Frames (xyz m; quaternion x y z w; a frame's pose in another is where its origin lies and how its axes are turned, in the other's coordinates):
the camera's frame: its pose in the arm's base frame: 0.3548 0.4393 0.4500 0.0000 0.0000 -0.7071 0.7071
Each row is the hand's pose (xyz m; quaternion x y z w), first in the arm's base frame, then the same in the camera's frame.
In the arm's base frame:
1: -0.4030 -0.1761 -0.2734 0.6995 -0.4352 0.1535 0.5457
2: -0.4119 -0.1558 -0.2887 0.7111 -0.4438 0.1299 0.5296
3: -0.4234 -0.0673 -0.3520 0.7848 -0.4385 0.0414 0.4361
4: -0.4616 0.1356 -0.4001 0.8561 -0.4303 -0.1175 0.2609
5: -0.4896 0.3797 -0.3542 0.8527 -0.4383 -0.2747 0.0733
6: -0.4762 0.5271 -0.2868 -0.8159 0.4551 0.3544 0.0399
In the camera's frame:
1: 0.6154 -0.7578 -0.7234 0.8023 0.1869 0.4944 0.2773
2: 0.5951 -0.7667 -0.7387 0.8166 0.1890 0.4663 0.2826
3: 0.5066 -0.7782 -0.8020 0.8650 0.2449 0.3376 0.2791
4: 0.3037 -0.8164 -0.8501 0.9096 0.3011 0.1014 0.2676
5: 0.0596 -0.8444 -0.8042 0.9129 0.2930 -0.1424 0.2461
6: -0.0878 -0.8310 -0.7368 0.8987 0.2551 -0.2788 0.2224

